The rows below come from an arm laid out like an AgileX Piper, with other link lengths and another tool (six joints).
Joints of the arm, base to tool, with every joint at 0 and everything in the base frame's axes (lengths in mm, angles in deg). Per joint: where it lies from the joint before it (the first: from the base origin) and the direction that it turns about. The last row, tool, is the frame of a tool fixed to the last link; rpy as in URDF.
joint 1: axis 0 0 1 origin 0 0 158.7
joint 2: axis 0 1 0 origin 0 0 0
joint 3: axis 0 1 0 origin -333.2 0 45.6
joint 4: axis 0.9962 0 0.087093 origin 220.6 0 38.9
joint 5: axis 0 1 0 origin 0 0 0
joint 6: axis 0.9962 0 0.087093 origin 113.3 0 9.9
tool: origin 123.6 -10 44.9 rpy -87.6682 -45.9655 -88.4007
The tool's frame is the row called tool.
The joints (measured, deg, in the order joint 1, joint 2, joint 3, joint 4, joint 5, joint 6), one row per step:
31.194, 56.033, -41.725, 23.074, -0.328, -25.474
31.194, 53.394, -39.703, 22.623, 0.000, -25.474
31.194, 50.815, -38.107, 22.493, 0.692, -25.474
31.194, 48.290, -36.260, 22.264, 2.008, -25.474
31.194, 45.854, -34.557, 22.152, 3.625, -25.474
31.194, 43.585, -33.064, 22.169, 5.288, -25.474
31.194, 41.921, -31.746, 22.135, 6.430, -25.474
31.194, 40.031, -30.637, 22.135, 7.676, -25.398
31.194, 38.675, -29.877, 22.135, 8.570, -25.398
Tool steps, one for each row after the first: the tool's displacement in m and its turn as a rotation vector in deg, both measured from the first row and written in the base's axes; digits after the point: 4 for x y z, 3 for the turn. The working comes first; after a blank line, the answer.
Tool pose at each row, in the base's axes (x y z in m, rotation vector in deg; the steps are taken from these numbers as rounded here):
0.2769, 0.1570, 0.4399, -113.382, 8.036, -71.571
0.2649, 0.1507, 0.4366, -113.204, 7.476, -71.981
0.2533, 0.1451, 0.4343, -112.849, 7.086, -72.103
0.2416, 0.1406, 0.4267, -113.362, 6.493, -71.520
0.2303, 0.1368, 0.4181, -114.029, 5.925, -70.627
0.2198, 0.1336, 0.4098, -114.639, 5.449, -69.636
0.2123, 0.1312, 0.4019, -115.257, 5.100, -68.855
0.2041, 0.1285, 0.3960, -115.495, 4.771, -68.217
0.1982, 0.1266, 0.3920, -115.649, 4.477, -67.823

-0.0120, -0.0063, -0.0033, -0.201, -0.489, 0.196
-0.0236, -0.0119, -0.0056, -0.100, -0.831, 0.477
-0.0353, -0.0164, -0.0132, -0.513, -0.453, 1.006
-0.0466, -0.0202, -0.0218, -0.936, 0.180, 1.631
-0.0571, -0.0234, -0.0301, -1.252, 0.876, 2.258
-0.0646, -0.0258, -0.0380, -1.607, 1.491, 2.694
-0.0728, -0.0285, -0.0439, -1.702, 1.868, 3.151
-0.0787, -0.0304, -0.0479, -1.801, 2.076, 3.488

